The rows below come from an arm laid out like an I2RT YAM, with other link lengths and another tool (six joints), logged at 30 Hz.
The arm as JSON. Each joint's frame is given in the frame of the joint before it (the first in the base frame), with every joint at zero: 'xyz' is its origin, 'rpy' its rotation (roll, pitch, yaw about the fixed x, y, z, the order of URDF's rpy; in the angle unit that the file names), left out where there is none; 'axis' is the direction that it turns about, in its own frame. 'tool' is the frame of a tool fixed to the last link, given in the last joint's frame.
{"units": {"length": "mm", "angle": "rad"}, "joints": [
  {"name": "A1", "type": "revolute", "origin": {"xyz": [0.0, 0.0, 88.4]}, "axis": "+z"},
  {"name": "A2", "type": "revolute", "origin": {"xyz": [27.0, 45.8, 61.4]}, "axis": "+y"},
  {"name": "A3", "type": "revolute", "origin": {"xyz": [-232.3, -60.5, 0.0]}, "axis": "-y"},
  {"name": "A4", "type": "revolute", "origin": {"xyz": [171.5, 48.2, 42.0]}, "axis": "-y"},
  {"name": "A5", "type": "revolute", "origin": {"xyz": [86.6, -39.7, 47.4]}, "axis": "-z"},
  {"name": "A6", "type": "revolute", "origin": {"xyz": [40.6, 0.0, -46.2]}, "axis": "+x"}
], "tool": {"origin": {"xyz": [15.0, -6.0, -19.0], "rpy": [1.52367, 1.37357, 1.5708]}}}
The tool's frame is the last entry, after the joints.
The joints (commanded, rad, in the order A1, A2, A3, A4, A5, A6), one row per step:
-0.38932, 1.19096, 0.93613, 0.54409, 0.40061, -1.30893
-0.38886, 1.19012, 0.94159, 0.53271, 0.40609, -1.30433
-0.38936, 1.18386, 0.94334, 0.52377, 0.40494, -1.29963
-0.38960, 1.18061, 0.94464, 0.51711, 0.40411, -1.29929
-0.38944, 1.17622, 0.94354, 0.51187, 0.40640, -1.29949
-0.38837, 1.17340, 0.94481, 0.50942, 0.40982, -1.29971
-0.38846, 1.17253, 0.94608, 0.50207, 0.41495, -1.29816
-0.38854, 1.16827, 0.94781, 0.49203, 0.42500, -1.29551
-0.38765, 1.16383, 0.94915, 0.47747, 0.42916, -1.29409
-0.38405, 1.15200, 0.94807, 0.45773, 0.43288, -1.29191
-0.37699, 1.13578, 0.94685, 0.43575, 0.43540, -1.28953
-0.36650, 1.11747, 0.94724, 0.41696, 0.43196, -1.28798
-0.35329, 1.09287, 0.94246, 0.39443, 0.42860, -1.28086
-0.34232, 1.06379, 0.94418, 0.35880, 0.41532, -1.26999
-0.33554, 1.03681, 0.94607, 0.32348, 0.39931, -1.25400
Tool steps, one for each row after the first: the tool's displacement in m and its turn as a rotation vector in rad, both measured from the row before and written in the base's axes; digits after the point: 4 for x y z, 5 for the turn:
-0.0002, -0.0001, 0.0003, 0.00643, 0.00090, -0.00360
-0.0012, 0.0004, 0.0007, 0.00319, -0.00231, 0.00181
-0.0006, 0.0002, 0.0003, 0.00081, 0.00180, 0.00064
-0.0009, 0.0003, -0.0001, 0.00119, 0.00170, -0.00209
-0.0007, 0.0004, 0.0006, 0.00011, -0.00172, -0.00227
-0.0003, -0.0002, -0.0004, 0.00431, 0.00320, -0.00463
-0.0012, 0.0000, 0.0000, 0.00579, 0.00084, -0.00910
-0.0007, 0.0003, -0.0005, 0.00527, 0.00670, -0.00278
-0.0018, 0.0015, -0.0004, 0.00570, 0.00641, 0.00051
-0.0023, 0.0026, 0.0001, 0.00474, 0.00454, 0.00515
-0.0022, 0.0036, 0.0015, 0.00028, -0.00071, 0.01417
-0.0031, 0.0045, 0.0005, 0.00502, -0.00217, 0.01804
-0.0039, 0.0046, 0.0015, 0.00619, -0.00184, 0.02624
-0.0039, 0.0036, 0.0010, 0.00997, -0.00339, 0.02578

